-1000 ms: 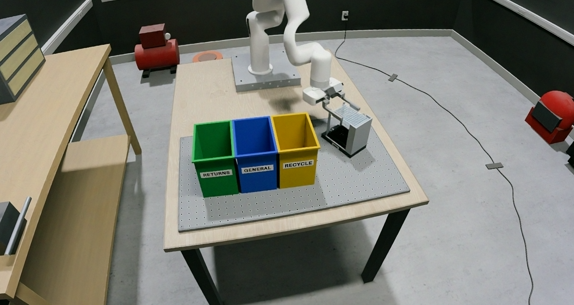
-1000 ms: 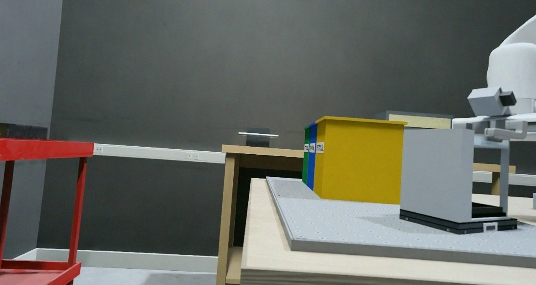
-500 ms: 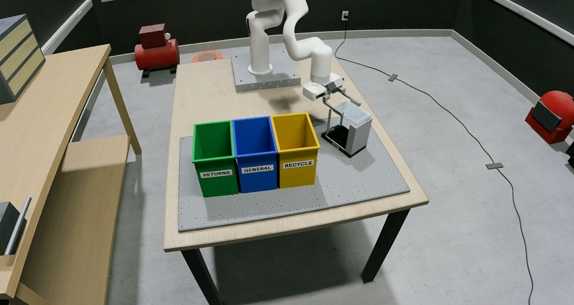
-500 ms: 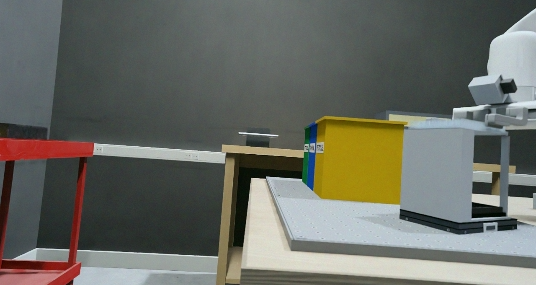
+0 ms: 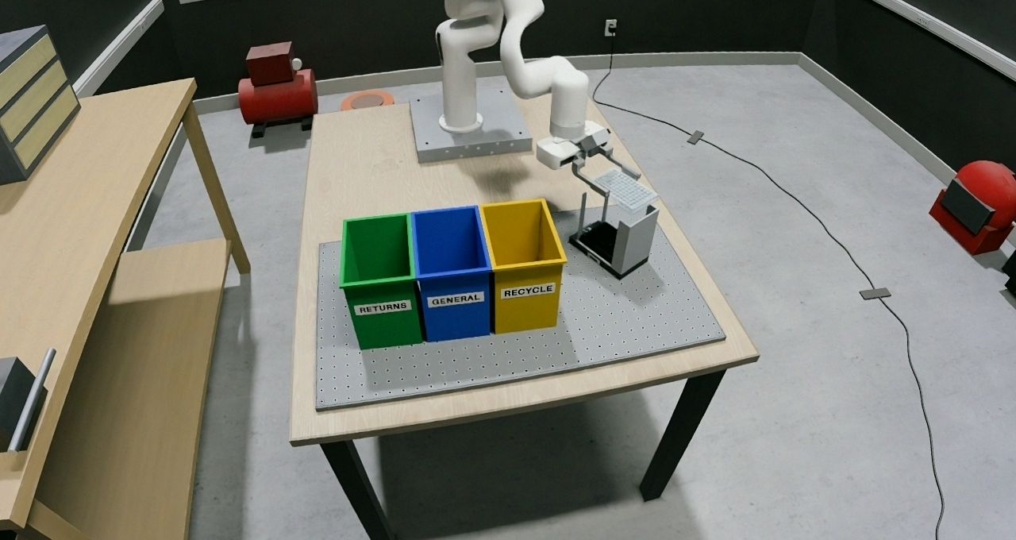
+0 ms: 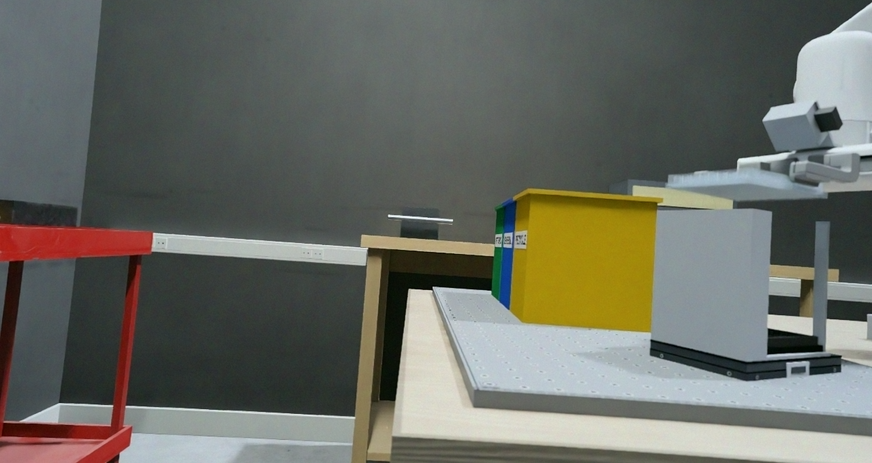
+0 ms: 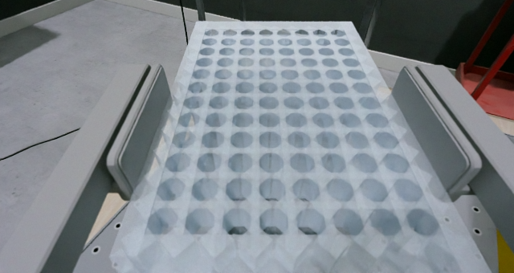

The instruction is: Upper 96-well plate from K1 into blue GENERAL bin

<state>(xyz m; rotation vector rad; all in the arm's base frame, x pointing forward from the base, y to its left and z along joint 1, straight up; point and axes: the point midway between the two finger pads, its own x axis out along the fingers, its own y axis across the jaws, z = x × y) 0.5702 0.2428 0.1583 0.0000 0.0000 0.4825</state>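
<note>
The blue general bin lies 10 cm ahead of my hand, 35 cm to the right of it and 10 cm below it. The rest, counted from my hand: dark plate (2 cm ahead, 1 cm to the left, 16 cm below); then clear 96-well plate (2 cm ahead, 1 cm to the left, 1 cm below); then yellow recycle bin (11 cm ahead, 22 cm to the right, 10 cm below).
</note>
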